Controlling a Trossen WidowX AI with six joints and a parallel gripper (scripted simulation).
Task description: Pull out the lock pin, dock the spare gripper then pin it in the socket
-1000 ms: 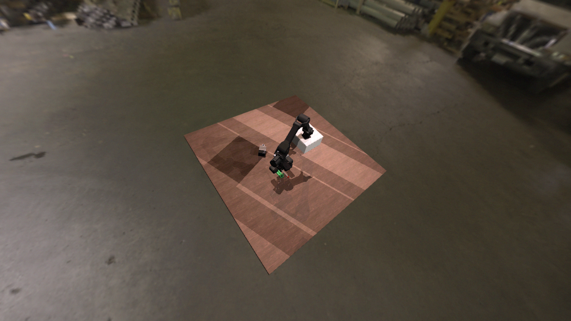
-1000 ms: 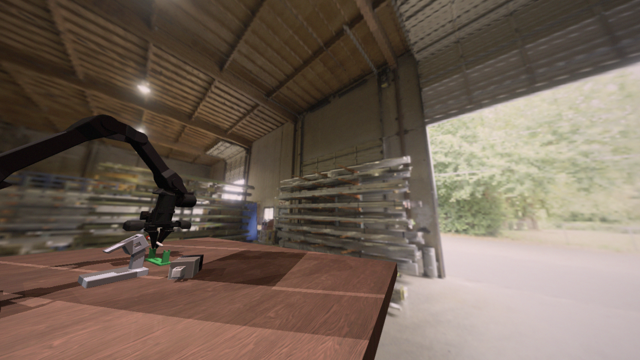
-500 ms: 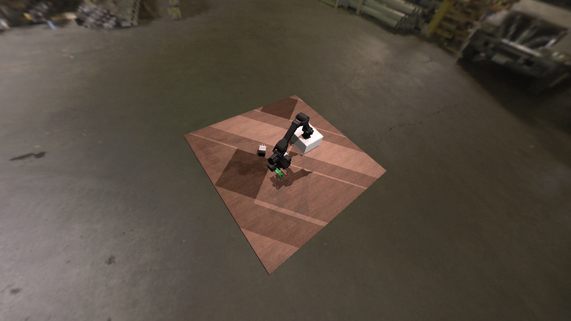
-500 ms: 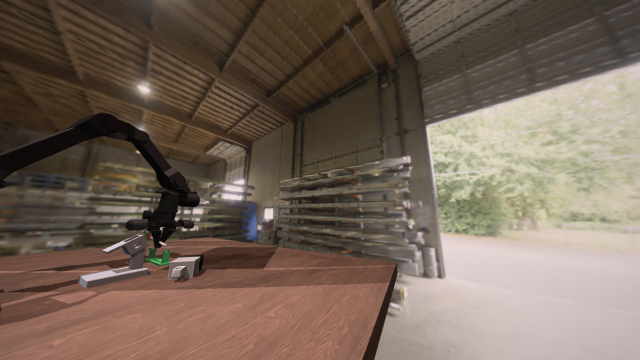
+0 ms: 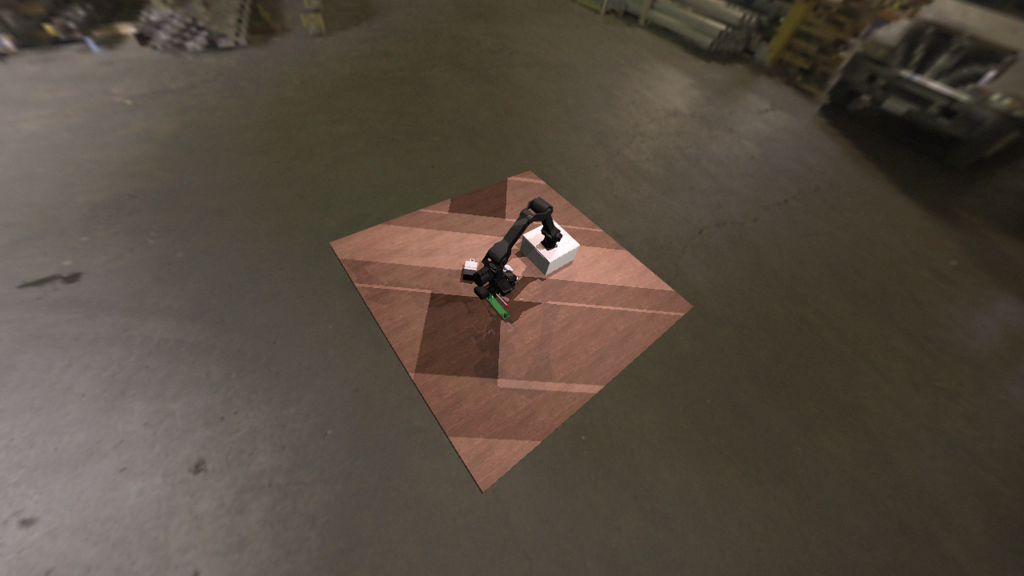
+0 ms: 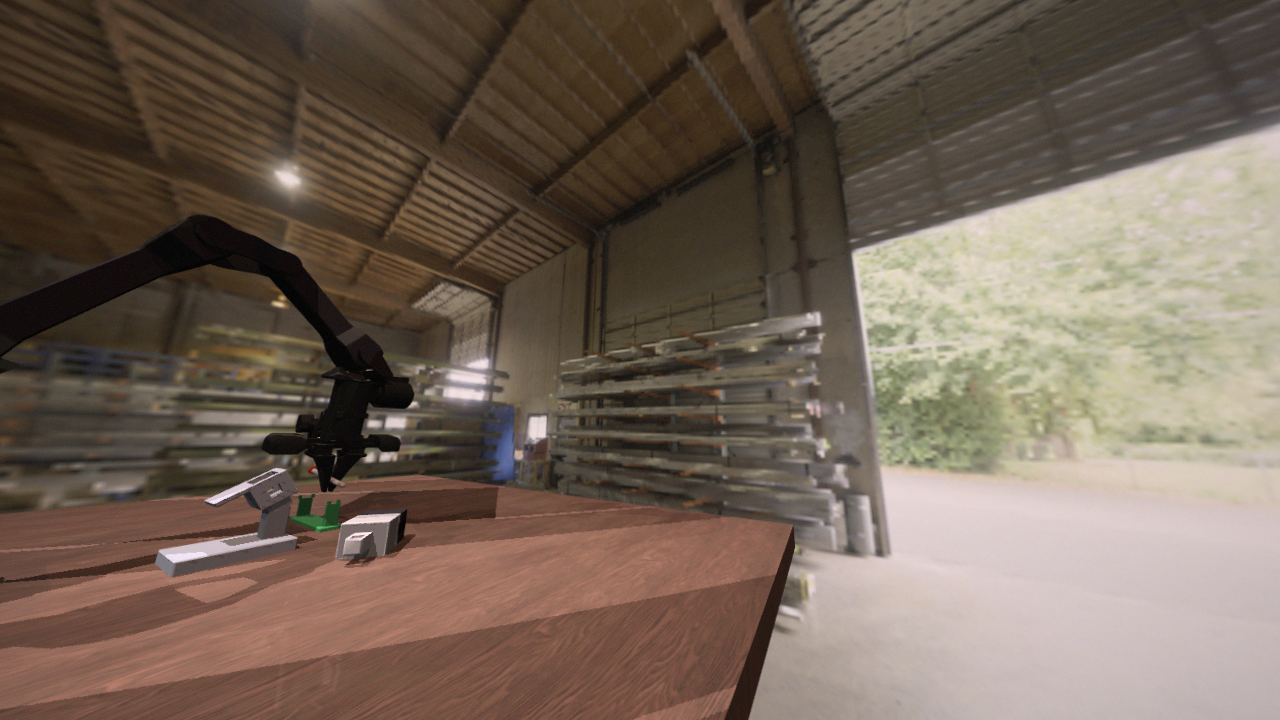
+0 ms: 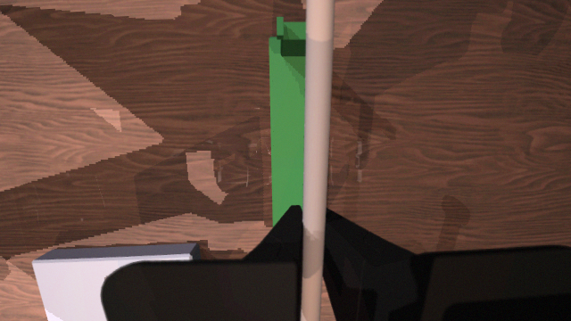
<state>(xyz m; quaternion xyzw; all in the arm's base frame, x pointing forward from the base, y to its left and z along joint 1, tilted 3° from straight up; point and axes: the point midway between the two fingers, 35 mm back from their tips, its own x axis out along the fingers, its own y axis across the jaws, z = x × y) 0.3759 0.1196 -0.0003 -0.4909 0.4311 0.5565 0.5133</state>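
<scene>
Now: the green cradle 20 mm to the left of my gripper tip and 30 mm below it. Round my gripper tip: spare gripper (10 mm ahead, 220 mm to the right, 40 mm below); then mount (100 mm behind, 90 mm to the right, 10 mm below).
</scene>
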